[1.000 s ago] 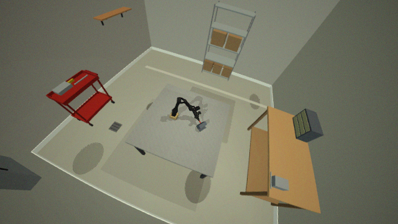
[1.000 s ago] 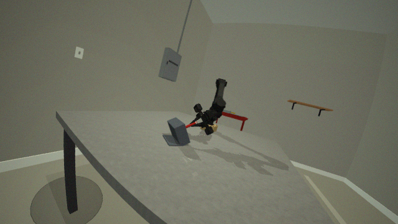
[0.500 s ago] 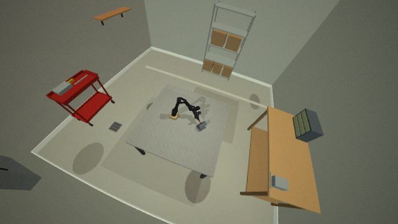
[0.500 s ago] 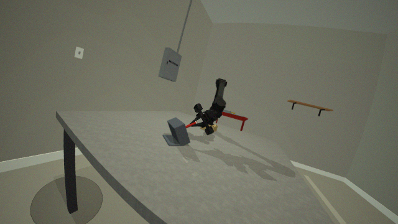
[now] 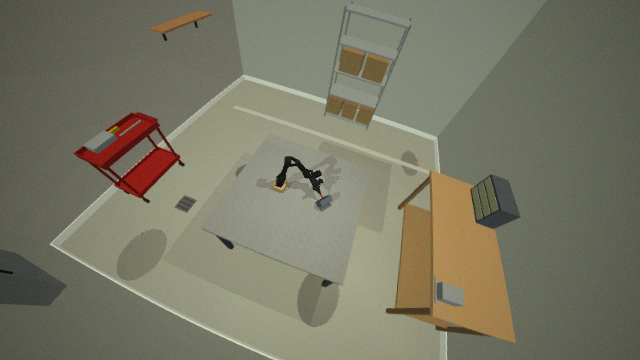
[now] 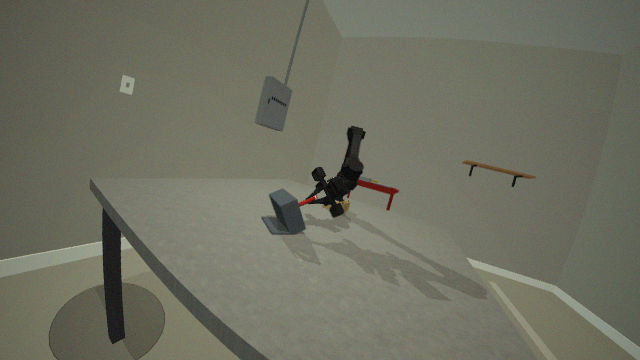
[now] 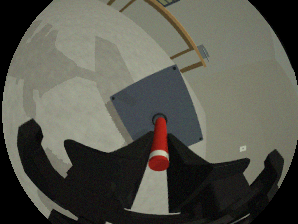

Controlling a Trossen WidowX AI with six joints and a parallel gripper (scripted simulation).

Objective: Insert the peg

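Right now the grey sloped panel is 50 mm ahead of my gripper tip, 40 mm to the right of it and 40 mm below it. Also, from my gripper tip: red round peg 10 mm behind, 10 mm to the left, 10 mm above.
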